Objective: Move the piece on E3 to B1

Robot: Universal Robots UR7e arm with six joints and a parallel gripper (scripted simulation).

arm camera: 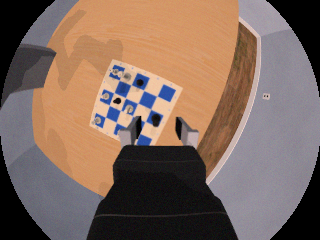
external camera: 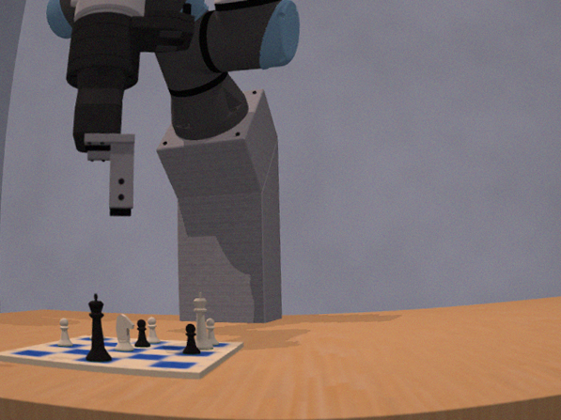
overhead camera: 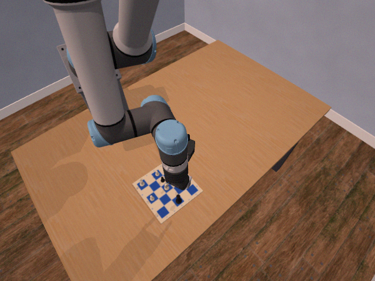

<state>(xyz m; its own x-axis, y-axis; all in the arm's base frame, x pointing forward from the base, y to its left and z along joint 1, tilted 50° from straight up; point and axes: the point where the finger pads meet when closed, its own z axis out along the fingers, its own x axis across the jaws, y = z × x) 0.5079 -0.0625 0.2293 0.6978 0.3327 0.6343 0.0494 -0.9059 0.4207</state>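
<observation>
My gripper is now 20 mm to the left of the black piece and 130 mm above it. The rest, counted from my hand: white king (90 mm behind, 80 mm to the left, 130 mm below); then chessboard (80 mm behind, 160 mm below).
</observation>
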